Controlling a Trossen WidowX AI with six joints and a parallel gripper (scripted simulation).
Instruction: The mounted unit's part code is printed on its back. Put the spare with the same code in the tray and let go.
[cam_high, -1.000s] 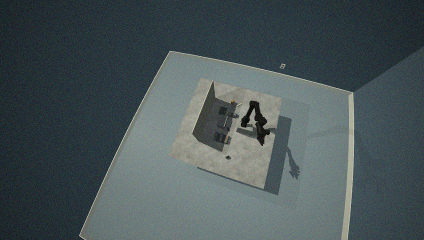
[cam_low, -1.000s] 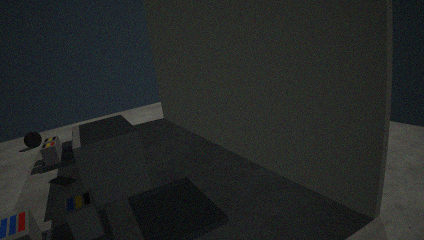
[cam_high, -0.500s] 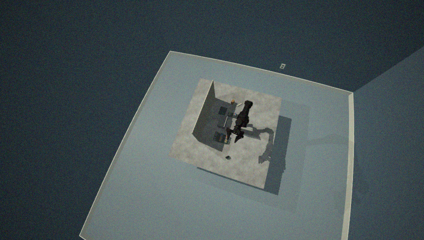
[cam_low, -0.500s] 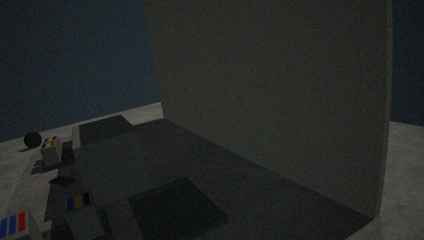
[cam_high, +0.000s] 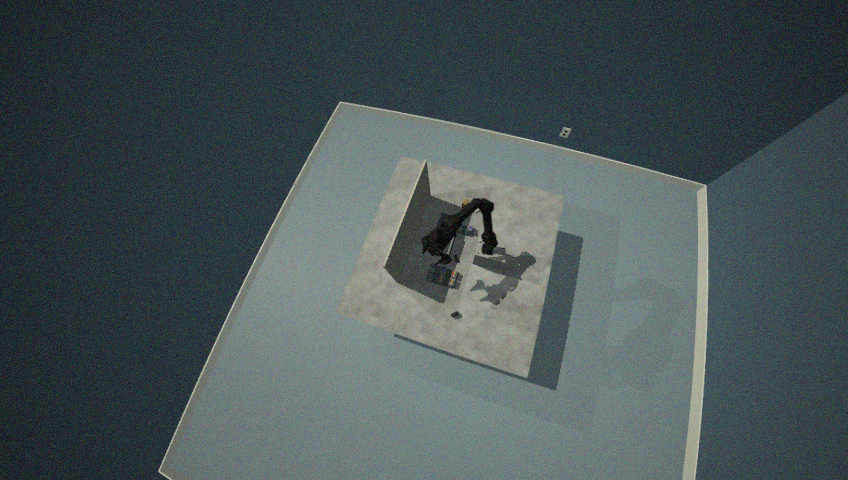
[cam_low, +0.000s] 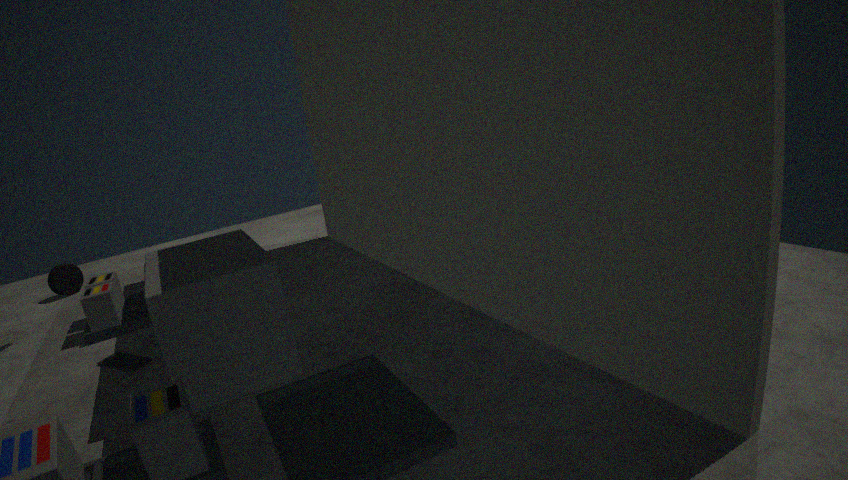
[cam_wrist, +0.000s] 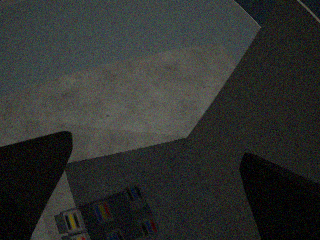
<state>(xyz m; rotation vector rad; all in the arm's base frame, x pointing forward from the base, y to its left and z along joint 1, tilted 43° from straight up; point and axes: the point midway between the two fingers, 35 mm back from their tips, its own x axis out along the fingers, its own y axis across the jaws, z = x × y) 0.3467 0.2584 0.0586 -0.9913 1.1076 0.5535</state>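
My gripper tip is now 370 mm above the grey spare block, 70 mm past it and 50 mm to the left of it. From my gripper tip the other things lie so: dark flat tray (410 mm to the right, 410 mm below, 30 mm behind); then upright wall (270 mm to the right, 190 mm below, 170 mm ahead).
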